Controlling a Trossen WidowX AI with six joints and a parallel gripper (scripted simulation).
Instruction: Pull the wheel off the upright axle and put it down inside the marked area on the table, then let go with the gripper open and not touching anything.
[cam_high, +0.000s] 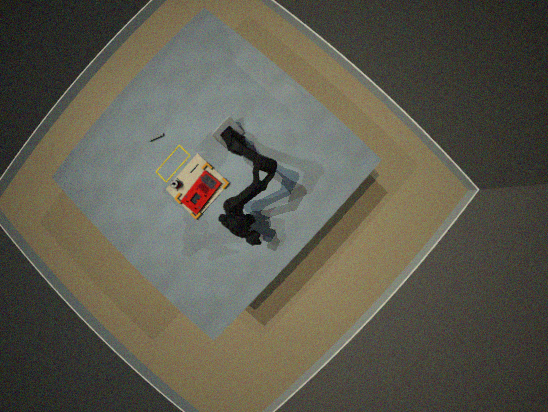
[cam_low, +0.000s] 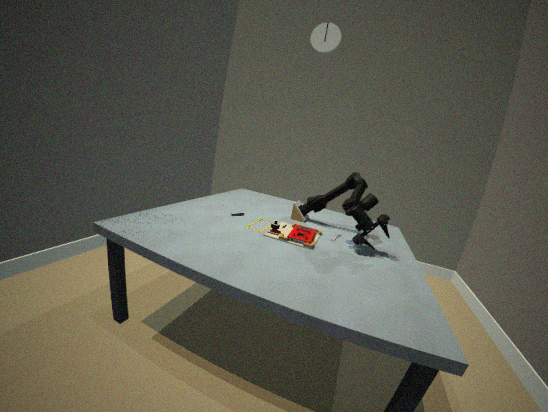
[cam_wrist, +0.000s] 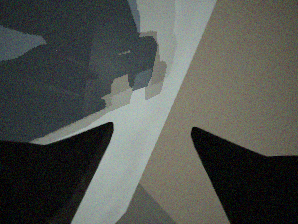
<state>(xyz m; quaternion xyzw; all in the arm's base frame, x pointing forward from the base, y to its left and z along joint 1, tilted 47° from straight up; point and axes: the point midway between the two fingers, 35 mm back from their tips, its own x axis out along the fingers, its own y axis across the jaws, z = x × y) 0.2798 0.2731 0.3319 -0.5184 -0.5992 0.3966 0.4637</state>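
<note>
The wheel lies 49 cm to the right of my gripper tip, 8 cm ahead of it and 3 cm below it. Round my gripper tip: light piece (22 cm to the right, 11 cm behind, 6 cm below); thin upright axle (49 cm to the right, 8 cm ahead, 3 cm below); beige base plate (39 cm to the right, 5 cm below, 2 cm ahead).
</note>
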